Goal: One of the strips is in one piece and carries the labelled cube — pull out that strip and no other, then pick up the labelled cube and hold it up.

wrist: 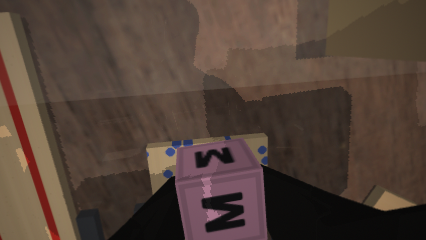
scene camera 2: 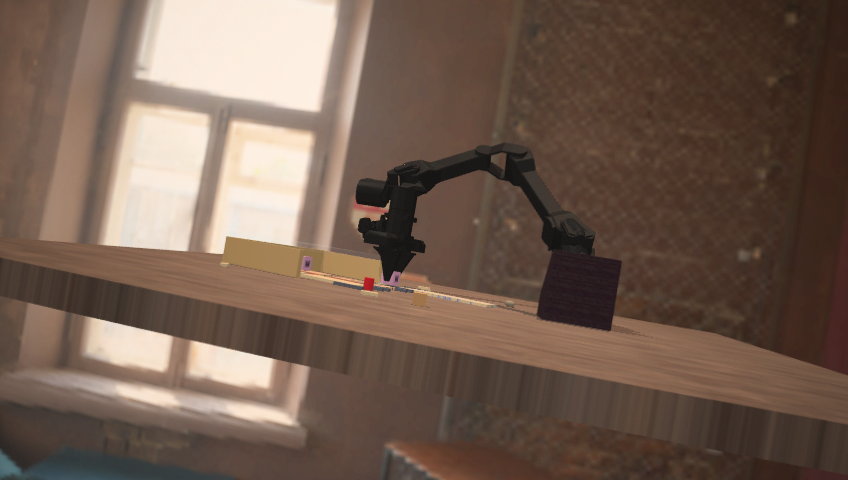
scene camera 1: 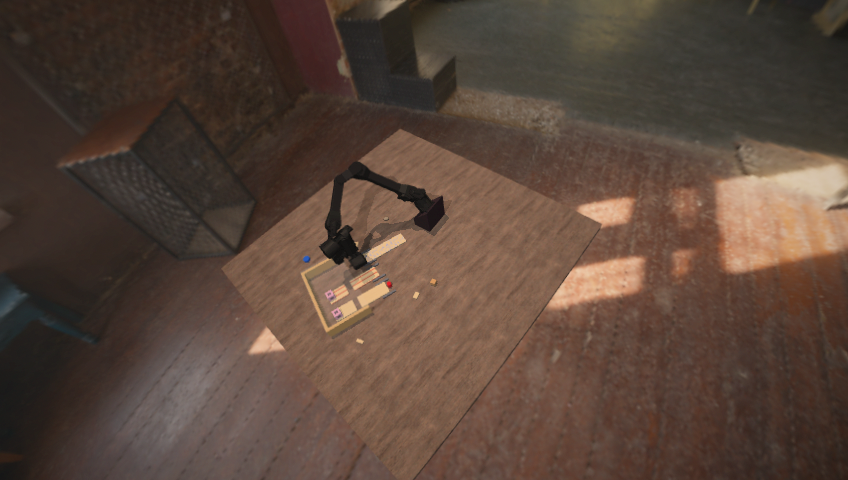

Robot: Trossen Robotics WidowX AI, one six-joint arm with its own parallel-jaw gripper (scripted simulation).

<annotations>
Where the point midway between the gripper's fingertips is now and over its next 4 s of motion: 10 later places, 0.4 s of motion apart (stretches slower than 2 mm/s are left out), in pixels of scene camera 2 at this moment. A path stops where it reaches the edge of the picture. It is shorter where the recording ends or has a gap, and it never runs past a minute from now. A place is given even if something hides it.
My gripper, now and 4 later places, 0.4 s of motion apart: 389, 281; 407, 272; 424, 268; 434, 261; 435, 252
</annotations>
